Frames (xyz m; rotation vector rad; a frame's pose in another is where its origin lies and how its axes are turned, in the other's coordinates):
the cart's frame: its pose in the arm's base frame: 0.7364 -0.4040 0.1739 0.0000 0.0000 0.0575
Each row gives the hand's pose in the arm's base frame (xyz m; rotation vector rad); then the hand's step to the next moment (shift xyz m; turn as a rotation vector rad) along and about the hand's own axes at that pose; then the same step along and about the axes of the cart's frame.
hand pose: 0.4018 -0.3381 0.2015 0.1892 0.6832 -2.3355
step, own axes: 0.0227 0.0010 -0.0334 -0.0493 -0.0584 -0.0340
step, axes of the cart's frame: -0.0179 0.0047 -0.0359 0.0020 0.0829 0.0111
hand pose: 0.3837 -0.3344 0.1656 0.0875 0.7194 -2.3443
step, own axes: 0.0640 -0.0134 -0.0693 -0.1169 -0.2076 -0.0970
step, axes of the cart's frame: -0.0659 0.0105 -0.0680 -0.0376 0.2504 0.0452
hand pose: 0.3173 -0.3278 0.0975 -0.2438 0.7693 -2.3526
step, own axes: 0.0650 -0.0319 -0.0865 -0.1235 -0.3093 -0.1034
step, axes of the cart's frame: -0.0965 0.0247 -0.0530 -0.0836 0.3236 0.0996
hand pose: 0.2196 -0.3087 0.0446 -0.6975 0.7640 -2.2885
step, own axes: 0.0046 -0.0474 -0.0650 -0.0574 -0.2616 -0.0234
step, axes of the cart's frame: -0.0598 0.0527 -0.0123 -0.0645 0.2191 0.1417
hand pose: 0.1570 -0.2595 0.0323 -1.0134 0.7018 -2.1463
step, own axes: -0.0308 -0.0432 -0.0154 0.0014 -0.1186 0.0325
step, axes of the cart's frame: -0.0086 0.0541 0.0072 -0.0094 0.0698 0.1008
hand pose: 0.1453 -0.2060 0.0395 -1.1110 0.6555 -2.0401
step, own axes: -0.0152 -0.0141 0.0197 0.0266 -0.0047 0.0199
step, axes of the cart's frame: 0.0189 0.0177 0.0123 0.0043 -0.0200 0.0266
